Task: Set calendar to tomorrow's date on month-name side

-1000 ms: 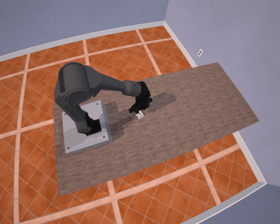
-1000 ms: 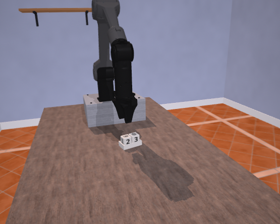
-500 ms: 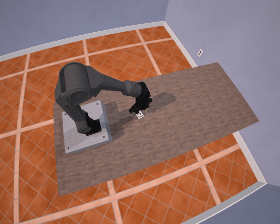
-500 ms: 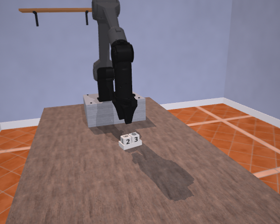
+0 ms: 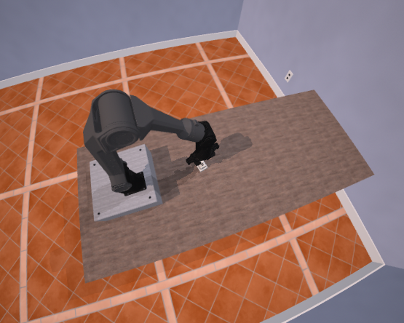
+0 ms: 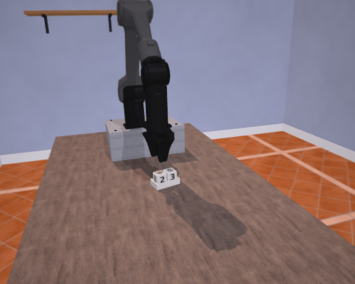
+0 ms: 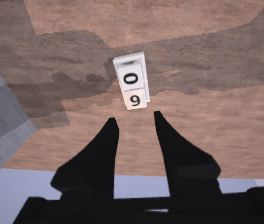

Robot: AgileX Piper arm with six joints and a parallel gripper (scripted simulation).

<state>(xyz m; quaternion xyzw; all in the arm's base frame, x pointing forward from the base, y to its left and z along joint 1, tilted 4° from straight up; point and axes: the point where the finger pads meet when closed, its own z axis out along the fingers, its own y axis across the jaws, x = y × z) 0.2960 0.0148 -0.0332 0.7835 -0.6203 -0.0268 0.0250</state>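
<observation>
Now: hand 8 cm above the white calendar tray and 2 cm to the right of it.
</observation>
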